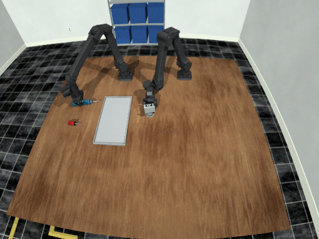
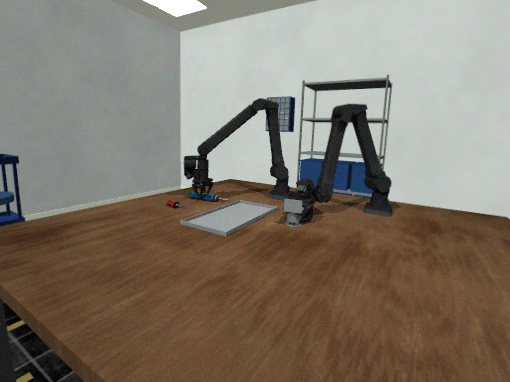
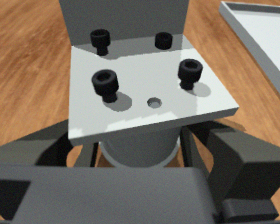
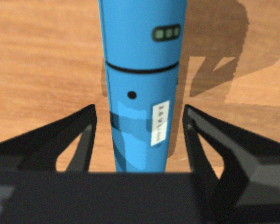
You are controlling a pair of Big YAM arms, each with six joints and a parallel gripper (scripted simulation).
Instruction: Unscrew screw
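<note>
My left hand is 50 mm below the grey bracket. From my left hand the other things lie so: screw 50 mm above, 20 mm behind, 10 mm to the left; flat grey tray 260 mm to the right, 50 mm ahead, 20 mm below; small red-handled tool 560 mm to the right, 90 mm ahead, 10 mm below.
</note>
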